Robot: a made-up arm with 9 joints. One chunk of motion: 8 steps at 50 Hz.
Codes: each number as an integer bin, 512 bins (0 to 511) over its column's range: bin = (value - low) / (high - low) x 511, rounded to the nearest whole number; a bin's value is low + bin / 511 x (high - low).
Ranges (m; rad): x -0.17..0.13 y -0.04..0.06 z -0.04..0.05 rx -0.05..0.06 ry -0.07..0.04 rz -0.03..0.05
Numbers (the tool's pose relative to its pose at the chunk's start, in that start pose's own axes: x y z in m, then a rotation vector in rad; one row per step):
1: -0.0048 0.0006 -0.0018 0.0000 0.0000 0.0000
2: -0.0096 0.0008 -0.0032 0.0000 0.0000 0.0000
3: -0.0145 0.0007 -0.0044 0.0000 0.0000 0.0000
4: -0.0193 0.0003 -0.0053 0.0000 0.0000 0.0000
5: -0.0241 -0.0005 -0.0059 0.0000 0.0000 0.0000
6: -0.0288 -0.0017 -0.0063 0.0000 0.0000 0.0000
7: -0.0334 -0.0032 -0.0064 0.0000 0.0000 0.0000
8: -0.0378 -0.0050 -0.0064 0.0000 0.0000 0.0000
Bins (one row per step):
1: 281 207 217 232 325 192
2: 273 208 209 232 325 192
3: 265 208 202 232 325 192
4: 257 206 197 232 325 192
5: 249 202 194 232 325 192
6: 241 196 191 232 325 192
7: 233 188 191 232 325 192
8: 225 179 191 232 325 192

